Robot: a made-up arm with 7 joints. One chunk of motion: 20 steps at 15 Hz.
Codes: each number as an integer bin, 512 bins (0 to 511) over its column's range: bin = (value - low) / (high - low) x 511, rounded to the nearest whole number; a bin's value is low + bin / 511 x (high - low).
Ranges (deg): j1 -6..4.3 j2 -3.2..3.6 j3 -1.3..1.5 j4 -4..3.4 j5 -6.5..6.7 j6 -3.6..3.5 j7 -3.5..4
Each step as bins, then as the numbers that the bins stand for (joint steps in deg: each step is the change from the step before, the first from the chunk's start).
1 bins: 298 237 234 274 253 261 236
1 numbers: 0.007 -0.046 -0.018 -0.032 0.035 0.026 -0.036
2 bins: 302 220 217 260 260 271 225
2 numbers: 0.087 -0.272 -0.111 -0.235 0.216 0.165 -0.198
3 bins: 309 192 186 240 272 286 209
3 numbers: 0.228 -0.645 -0.281 -0.524 0.526 0.374 -0.432
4 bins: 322 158 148 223 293 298 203
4 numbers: 0.490 -1.097 -0.489 -0.771 1.069 0.541 -0.521
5 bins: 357 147 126 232 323 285 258
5 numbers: 1.196 -1.244 -0.610 -0.640 1.844 0.360 0.287
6 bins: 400 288 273 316 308 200 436
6 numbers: 2.063 0.632 0.196 0.576 1.456 -0.821 2.899
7 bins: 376 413 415 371 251 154 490
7 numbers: 1.579 2.296 0.974 1.373 -0.016 -1.460 3.692
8 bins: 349 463 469 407 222 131 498
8 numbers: 1.035 2.961 1.270 1.894 -0.765 -1.780 3.809
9 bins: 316 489 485 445 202 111 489
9 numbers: 0.369 3.307 1.358 2.444 -1.282 -2.058 3.677
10 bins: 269 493 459 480 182 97 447
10 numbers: -0.578 3.360 1.215 2.951 -1.799 -2.252 3.061
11 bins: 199 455 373 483 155 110 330
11 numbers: -1.989 2.855 0.744 2.995 -2.496 -2.072 1.343
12 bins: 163 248 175 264 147 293 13
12 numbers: -2.714 0.100 -0.341 -0.177 -2.703 0.471 -3.309
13 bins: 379 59 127 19 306 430 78
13 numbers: 1.639 -2.415 -0.604 -3.725 1.405 2.375 -2.355
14 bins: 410 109 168 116 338 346 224
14 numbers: 2.264 -1.750 -0.379 -2.320 2.231 1.207 -0.212
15 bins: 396 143 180 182 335 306 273
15 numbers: 1.982 -1.297 -0.314 -1.364 2.154 0.652 0.507
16 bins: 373 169 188 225 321 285 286
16 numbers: 1.518 -0.951 -0.270 -0.742 1.792 0.360 0.698
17 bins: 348 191 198 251 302 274 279
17 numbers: 1.014 -0.658 -0.215 -0.365 1.301 0.207 0.595
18 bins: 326 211 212 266 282 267 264
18 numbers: 0.571 -0.392 -0.138 -0.148 0.785 0.110 0.375
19 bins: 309 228 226 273 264 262 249
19 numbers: 0.228 -0.166 -0.062 -0.047 0.320 0.040 0.155
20 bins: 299 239 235 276 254 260 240
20 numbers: 0.027 -0.020 -0.012 -0.003 0.061 0.013 0.023
